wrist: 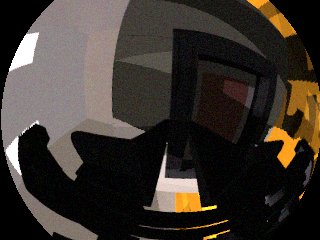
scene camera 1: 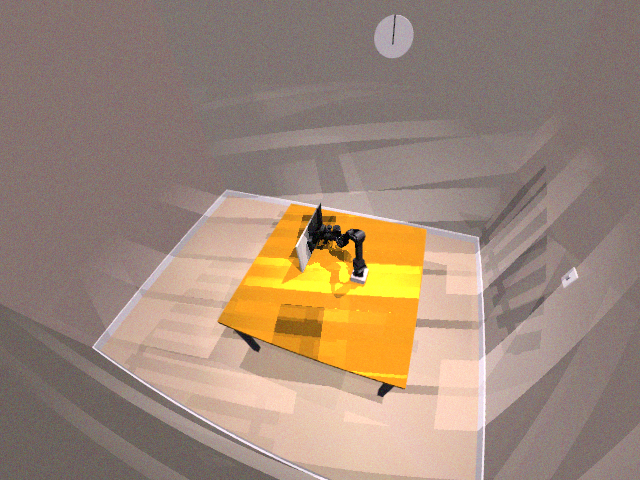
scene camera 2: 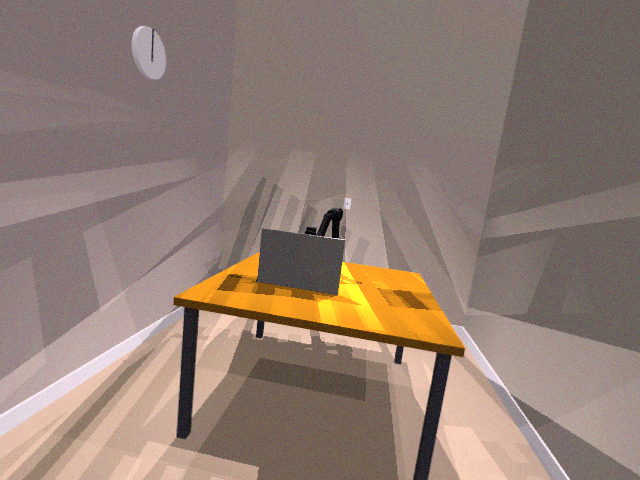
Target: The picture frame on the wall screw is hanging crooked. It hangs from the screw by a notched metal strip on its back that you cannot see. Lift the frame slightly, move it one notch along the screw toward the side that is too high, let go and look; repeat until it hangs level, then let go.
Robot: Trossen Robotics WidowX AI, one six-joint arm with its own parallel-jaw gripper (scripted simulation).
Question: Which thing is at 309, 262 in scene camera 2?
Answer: A grey wall panel.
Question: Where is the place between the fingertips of my gripper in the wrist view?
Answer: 178, 124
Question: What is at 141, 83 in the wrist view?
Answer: A grey wall panel.
